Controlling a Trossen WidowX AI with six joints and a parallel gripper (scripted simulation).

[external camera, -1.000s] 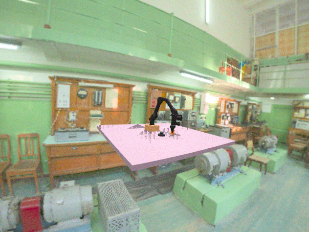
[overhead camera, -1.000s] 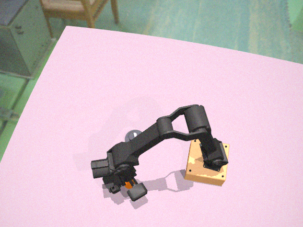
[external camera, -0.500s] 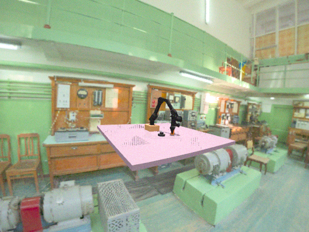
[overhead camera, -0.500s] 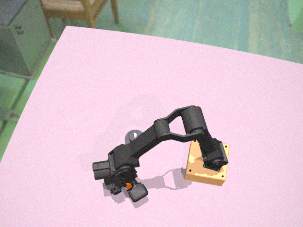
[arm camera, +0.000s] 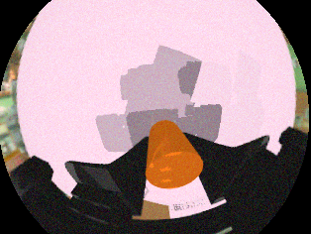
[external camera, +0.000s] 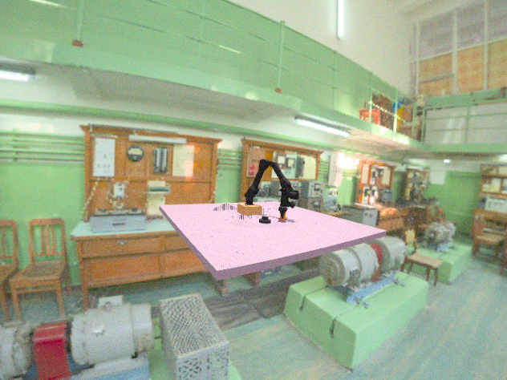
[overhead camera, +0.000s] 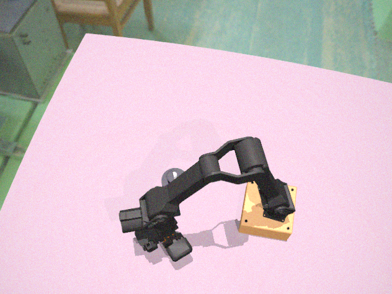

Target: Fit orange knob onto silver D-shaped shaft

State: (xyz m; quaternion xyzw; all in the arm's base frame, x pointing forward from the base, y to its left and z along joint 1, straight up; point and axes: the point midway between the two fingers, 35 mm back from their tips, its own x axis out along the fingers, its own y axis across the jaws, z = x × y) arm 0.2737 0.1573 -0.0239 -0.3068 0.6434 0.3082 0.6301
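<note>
My gripper tip is now 30 mm below the orange knob. Also, from my gripper tip: dark round pedestal: 180 mm to the right, 40 mm ahead, 20 mm above.
</note>
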